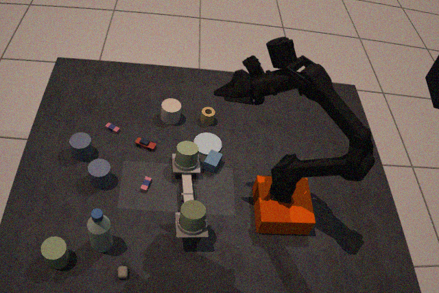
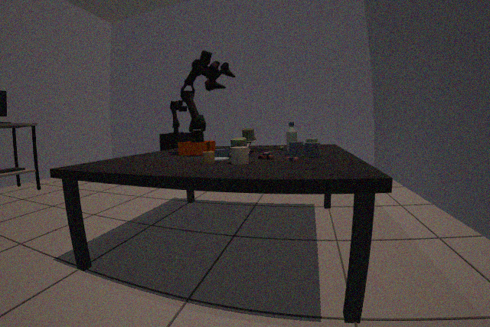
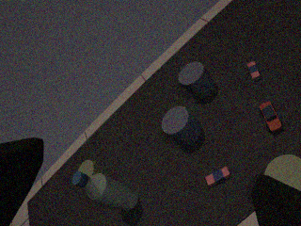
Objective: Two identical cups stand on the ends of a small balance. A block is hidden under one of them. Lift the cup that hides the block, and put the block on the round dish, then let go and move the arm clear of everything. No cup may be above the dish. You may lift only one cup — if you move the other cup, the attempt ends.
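Now: the grey-blue block 350 mm below my gripper tip, 70 mm ahead of it and 40 mm to the right of it. Also, from my gripper tip: cream cylinder: 350 mm below, 260 mm to the right, 160 mm ahead; balance: 360 mm below, 90 mm to the left, 40 mm ahead; pale round dish: 390 mm below, 160 mm to the right, 10 mm ahead.
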